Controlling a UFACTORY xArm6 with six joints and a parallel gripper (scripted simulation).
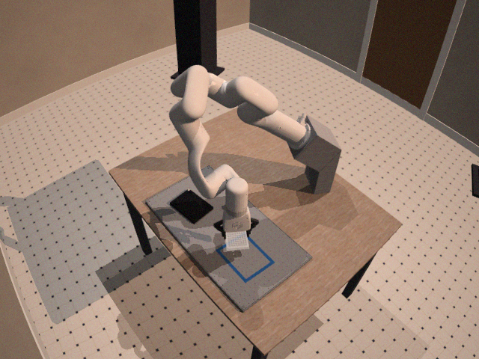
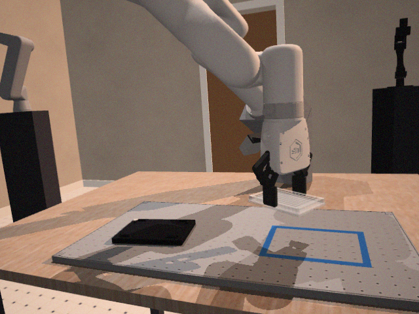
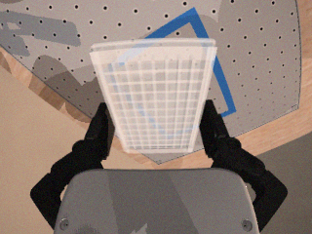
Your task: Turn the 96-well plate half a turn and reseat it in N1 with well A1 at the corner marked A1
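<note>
Now: the black plate nest N1 10 cm behind my hand, 28 cm to the right of it and 9 cm below it. Also, from my hand: 96-well plate: 1 cm below.
</note>
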